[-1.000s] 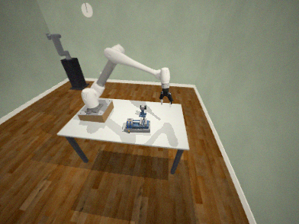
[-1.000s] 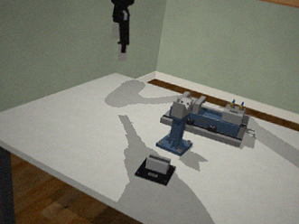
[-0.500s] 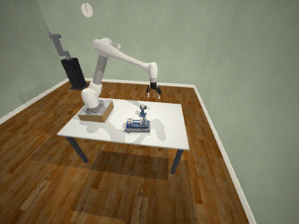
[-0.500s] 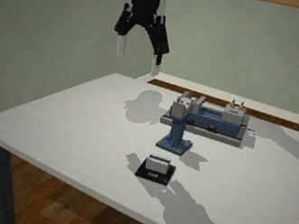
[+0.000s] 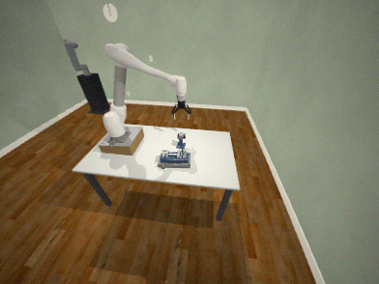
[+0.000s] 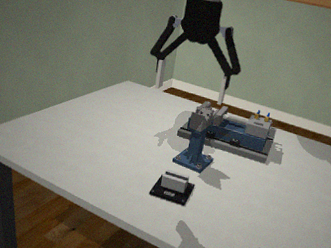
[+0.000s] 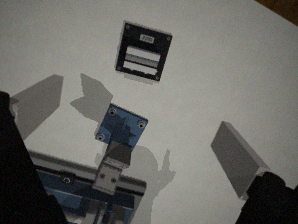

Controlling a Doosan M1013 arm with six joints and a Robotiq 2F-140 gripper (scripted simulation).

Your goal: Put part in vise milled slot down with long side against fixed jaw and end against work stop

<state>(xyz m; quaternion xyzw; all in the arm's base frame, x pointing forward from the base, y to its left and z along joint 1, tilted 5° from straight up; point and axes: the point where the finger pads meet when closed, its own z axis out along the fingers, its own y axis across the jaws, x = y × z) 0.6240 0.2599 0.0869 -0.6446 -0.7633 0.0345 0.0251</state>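
My hand is 1 cm past the part, 1 cm to the right of it and 23 cm above it. From my hand the other things lie so: black infeed plate (1 cm behind, 2 cm to the left, 26 cm below); blue foot (2 cm ahead, 15 cm to the right, 25 cm below); blue v-block stand (2 cm ahead, 15 cm to the right, 20 cm below).
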